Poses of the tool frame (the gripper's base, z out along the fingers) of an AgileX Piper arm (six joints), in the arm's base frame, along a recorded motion.
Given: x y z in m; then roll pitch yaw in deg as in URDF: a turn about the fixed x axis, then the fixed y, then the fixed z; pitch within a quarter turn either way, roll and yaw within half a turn.
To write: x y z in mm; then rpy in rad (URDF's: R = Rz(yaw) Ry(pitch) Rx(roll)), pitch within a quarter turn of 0, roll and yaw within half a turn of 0. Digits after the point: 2 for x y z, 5 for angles.
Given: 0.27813 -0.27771 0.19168 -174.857 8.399 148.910
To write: 278.13 -277.71 191.68 -3.05183 0.14659 2.59897
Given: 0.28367 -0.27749 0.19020 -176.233 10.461 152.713
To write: 283.67 -277.49 190.20 -3.07585 0.18258 2.66534
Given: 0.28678 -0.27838 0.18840 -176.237 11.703 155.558
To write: 286.78 -278.38 188.40 -3.07592 0.20426 2.71500
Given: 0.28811 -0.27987 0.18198 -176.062 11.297 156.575
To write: 288.11 -279.87 181.98 -3.07286 0.19717 2.73275
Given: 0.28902 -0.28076 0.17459 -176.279 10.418 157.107
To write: 289.02 -280.76 174.59 -3.07665 0.18183 2.74203
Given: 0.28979 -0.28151 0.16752 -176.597 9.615 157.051
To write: 289.79 -281.51 167.52 -3.08220 0.16781 2.74106
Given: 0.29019 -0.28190 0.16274 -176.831 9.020 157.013
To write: 290.19 -281.90 162.74 -3.08628 0.15743 2.74039
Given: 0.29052 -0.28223 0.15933 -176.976 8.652 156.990
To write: 290.52 -282.23 159.33 -3.08881 0.15101 2.73999
